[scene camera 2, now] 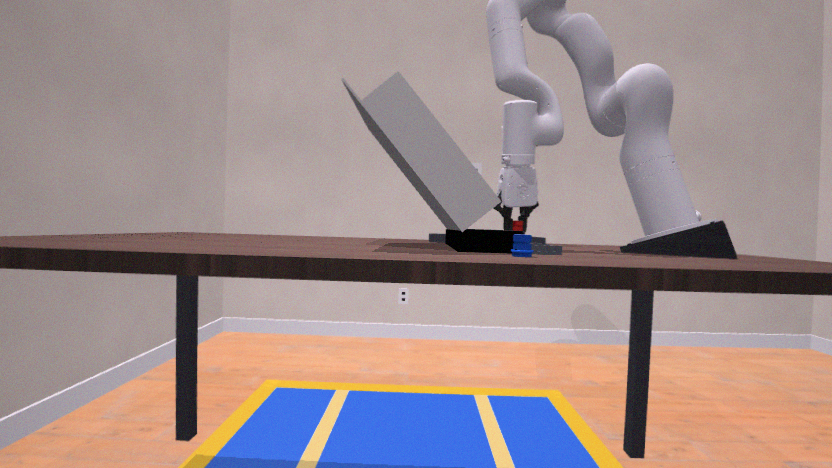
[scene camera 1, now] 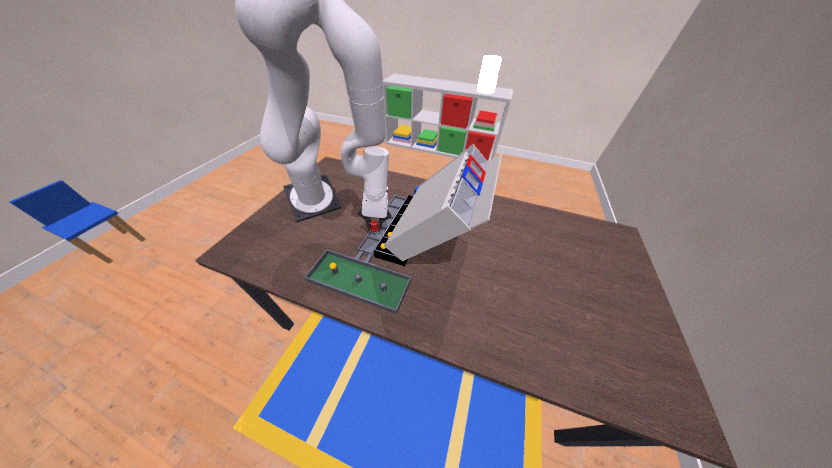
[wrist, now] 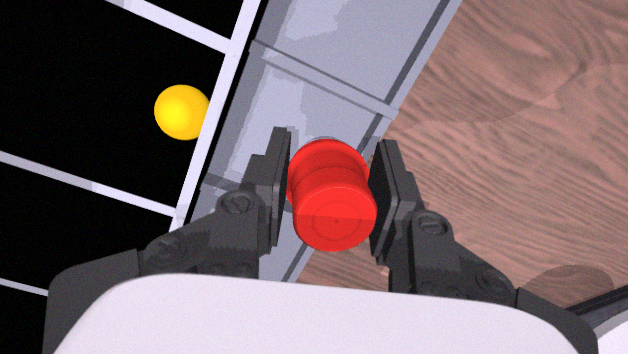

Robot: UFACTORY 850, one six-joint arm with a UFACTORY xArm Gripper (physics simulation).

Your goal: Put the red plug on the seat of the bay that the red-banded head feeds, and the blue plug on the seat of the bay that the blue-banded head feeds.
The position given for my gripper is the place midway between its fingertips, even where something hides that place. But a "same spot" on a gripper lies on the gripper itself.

my gripper: scene camera 2; scene camera 1; wrist 330,162
same spot on my gripper: [scene camera 2: 506,212] = [scene camera 1: 382,218]
